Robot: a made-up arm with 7 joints. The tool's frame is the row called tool.
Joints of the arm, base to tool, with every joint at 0 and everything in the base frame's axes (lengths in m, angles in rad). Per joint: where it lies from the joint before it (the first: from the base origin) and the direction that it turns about. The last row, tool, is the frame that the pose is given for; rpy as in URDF.
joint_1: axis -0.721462 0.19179 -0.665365 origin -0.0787 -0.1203 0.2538
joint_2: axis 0 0 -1 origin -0.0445 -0.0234 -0.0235
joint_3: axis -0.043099 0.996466 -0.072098 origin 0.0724 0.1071 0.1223
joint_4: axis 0 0 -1 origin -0.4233 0.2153 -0.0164
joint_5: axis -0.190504 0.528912 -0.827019 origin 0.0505 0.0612 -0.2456
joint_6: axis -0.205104 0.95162 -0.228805 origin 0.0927 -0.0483 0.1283
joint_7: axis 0 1 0 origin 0.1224 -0.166 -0.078
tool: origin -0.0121 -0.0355 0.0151 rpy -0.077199 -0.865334 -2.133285
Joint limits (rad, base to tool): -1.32..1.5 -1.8..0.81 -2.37..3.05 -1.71..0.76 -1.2..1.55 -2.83..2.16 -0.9..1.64
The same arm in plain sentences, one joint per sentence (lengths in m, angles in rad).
The arm has seven revolute joints in a row. What follows holds with every joint at zero, and every direction is one of the base frame's.
The first joint sits 0.0787 m along -x and 0.1203 m along -y and 0.2538 m along +z from the base frame's origin and rotates about the direction (-0.721462, 0.19179, -0.665365), from -1.32 to 1.5 rad.
The second joint sits 0.0445 m along -x and 0.0234 m along -y and 0.0235 m along -z from the first joint and rotates about -z, from -1.8 to 0.81 rad.
The third joint sits 0.0724 m along +x and 0.1071 m along +y and 0.1223 m along +z from the second joint and rotates about the direction (-0.043099, 0.996466, -0.072098), from -2.37 to 3.05 rad.
The fourth joint sits 0.4233 m along -x and 0.2153 m along +y and 0.0164 m along -z from the third joint and rotates about -z, from -1.71 to 0.76 rad.
The fifth joint sits 0.0505 m along +x and 0.0612 m along +y and 0.2456 m along -z from the fourth joint and rotates about the direction (-0.190504, 0.528912, -0.827019), from -1.2 to 1.55 rad.
The sixth joint sits 0.0927 m along +x and 0.0483 m along -y and 0.1283 m along +z from the fifth joint and rotates about the direction (-0.205104, 0.95162, -0.228805), from -2.83 to 2.16 rad.
The seventh joint sits 0.1224 m along +x and 0.166 m along -y and 0.078 m along -z from the sixth joint and rotates about +y, from -0.9 to 1.64 rad.
The tool frame, which is the frame that the pose is given for, sits 0.0121 m along -x and 0.0355 m along -y and 0.0151 m along +z from the seventh joint; its axes are the base frame's turned by roll -0.0772, pitch -0.8653 and yaw -2.1333 rad (as in URDF: about the fixed x, then y, then z).

